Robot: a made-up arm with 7 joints.
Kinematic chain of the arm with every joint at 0, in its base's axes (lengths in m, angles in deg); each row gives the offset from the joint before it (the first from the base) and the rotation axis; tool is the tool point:
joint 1: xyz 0 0 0.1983 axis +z
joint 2: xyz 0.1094 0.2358 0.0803 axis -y
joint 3: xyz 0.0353 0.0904 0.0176 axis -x
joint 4: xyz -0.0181 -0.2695 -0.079 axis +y
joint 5: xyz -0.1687 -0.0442 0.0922 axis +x
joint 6: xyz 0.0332 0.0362 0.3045 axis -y
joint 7: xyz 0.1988 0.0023 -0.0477 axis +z
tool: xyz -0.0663 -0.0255 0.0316
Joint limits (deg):
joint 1: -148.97..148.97
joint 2: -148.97..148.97
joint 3: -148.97..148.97
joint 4: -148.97..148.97
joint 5: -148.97..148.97
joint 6: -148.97..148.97
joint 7: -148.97..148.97
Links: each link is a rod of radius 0.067 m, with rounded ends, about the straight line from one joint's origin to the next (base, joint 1, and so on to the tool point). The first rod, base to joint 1, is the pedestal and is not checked.
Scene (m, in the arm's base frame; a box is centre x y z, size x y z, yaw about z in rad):
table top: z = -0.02
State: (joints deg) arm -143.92 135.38 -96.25 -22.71 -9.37 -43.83 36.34
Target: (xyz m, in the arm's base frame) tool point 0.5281 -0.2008 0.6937
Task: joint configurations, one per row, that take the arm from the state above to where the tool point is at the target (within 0.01 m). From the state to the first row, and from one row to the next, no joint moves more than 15 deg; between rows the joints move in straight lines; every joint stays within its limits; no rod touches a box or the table.
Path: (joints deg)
1: -129.34 138.78 -106.53 -13.79 -0.84 -37.92 38.82
2: -114.77 142.17 -116.81 -4.87 7.70 -32.00 41.29
3: -100.19 145.57 -127.10 4.05 16.23 -26.09 43.77
4: -85.62 148.97 -137.38 12.97 24.76 -20.17 46.25

